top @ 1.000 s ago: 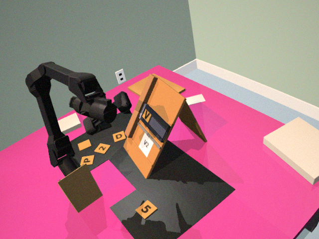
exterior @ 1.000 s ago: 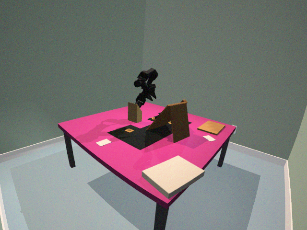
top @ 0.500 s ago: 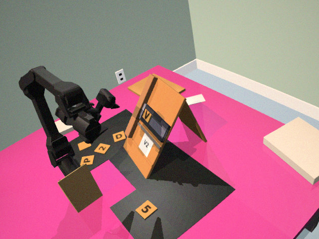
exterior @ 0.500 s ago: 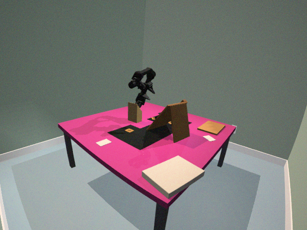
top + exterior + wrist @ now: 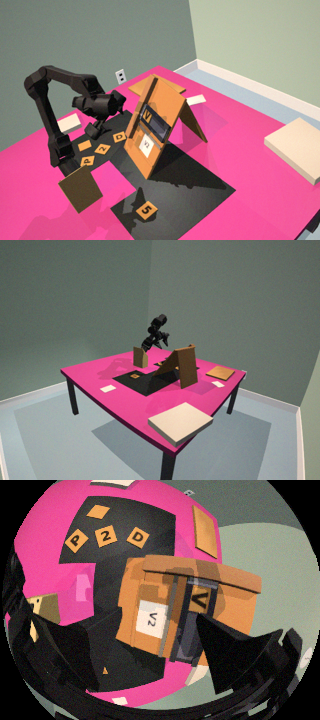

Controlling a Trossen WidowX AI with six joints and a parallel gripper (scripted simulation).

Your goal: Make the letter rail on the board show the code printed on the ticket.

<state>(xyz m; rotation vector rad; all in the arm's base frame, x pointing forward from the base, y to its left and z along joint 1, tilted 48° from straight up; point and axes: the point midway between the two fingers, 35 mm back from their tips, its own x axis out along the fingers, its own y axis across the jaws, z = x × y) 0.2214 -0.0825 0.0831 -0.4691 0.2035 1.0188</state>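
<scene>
The white ticket lies 140 mm below my gripper tip, 70 mm ahead of it and 60 mm to the right of it. Round my gripper tip: white block 500 mm to the left, 210 mm below, 100 mm behind; orange flat panel 430 mm ahead, 350 mm to the left, 220 mm below; black mat 220 mm below, 40 mm behind, 30 mm to the right.
</scene>
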